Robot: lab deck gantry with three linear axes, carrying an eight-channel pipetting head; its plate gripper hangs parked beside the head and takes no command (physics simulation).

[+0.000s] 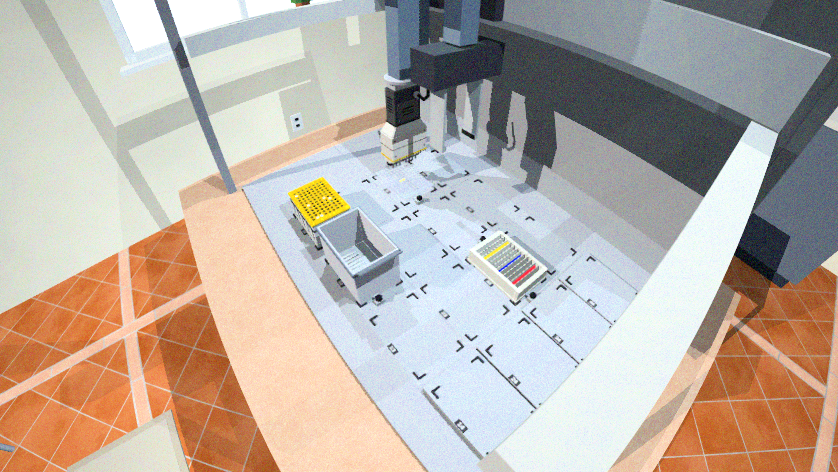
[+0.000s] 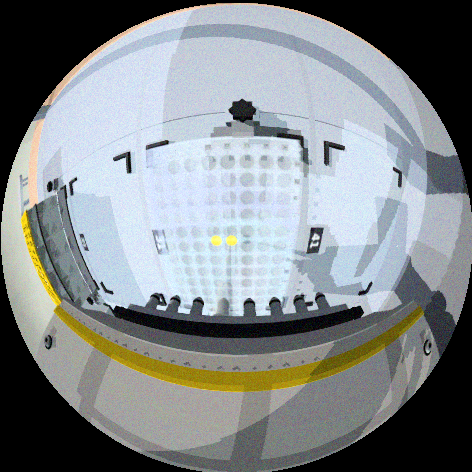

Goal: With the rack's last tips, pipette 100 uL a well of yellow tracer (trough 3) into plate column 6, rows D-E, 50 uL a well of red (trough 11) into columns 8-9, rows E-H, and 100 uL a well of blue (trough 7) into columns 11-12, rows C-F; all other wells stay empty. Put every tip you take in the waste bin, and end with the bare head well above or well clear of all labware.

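Observation:
The pipetting head (image 1: 403,140) (image 2: 240,325) is over the clear well plate (image 1: 413,175) (image 2: 292,210) at the back left. Two neighbouring wells, side by side in one column, hold yellow. One pale tip (image 2: 223,306) shows on the fourth nozzle from the left; the other nozzles look bare. No colour shows in the tip. My parked gripper (image 1: 454,143) hangs beside the head, its paddles apart with nothing seen between them. The yellow tip rack (image 1: 318,201) (image 2: 31,257) shows several pale tips. The trough block (image 1: 477,257) holds yellow, blue and red strips.
The grey waste bin (image 1: 375,285) (image 2: 75,240) stands beside the tip rack, its walls higher than the deck. Black knobs (image 1: 419,198) (image 2: 242,110) and corner brackets mark the deck. A pale wall (image 1: 650,328) borders the deck's right side.

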